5 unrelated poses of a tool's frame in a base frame.
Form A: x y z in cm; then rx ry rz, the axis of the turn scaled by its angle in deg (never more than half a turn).
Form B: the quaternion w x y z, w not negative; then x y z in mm. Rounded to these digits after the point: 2 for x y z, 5 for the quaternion.
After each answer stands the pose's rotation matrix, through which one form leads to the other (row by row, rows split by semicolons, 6 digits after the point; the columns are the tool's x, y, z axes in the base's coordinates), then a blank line. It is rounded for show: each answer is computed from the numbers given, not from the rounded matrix.
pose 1, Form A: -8.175, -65.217, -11.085, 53.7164, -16.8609, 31.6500
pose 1, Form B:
0.84532, 0.44434, -0.13947, 0.26181, -81.75, -652.17, -110.85
0.824011 -0.566565 -0.003138; 0.318676 0.468047 -0.824244; 0.468456 0.678186 0.566226

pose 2, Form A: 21.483, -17.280, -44.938, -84.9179, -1.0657, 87.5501
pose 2, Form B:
0.48502, -0.60883, -0.00764, 0.62771, 214.83, -172.80, -449.38
0.211852 -0.599599 -0.771751; 0.618207 -0.529390 0.581004; -0.756927 -0.600189 0.258524

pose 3, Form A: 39.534, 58.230, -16.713, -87.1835, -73.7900, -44.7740
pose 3, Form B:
0.47960, -0.62359, -0.52779, -0.32025, 395.34, 582.30, -167.13
0.237759 0.965429 -0.106851; 0.351059 0.017160 0.936196; 0.905665 -0.260100 -0.334842

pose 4, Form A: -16.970, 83.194, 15.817, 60.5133, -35.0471, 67.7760
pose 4, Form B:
0.66010, 0.46677, -0.27034, 0.52279, -169.70, 831.94, 158.17
0.307219 -0.942559 0.131145; 0.437822 0.017635 -0.898889; 0.844943 0.333574 0.418091

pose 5, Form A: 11.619, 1.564, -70.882, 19.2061, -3.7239, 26.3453
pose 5, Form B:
0.95928, 0.16532, -0.03205, 0.22678, 116.19, 15.64, -708.82
0.895090 -0.445682 0.013484; 0.424485 0.842481 -0.331721; 0.136482 0.302644 0.943281

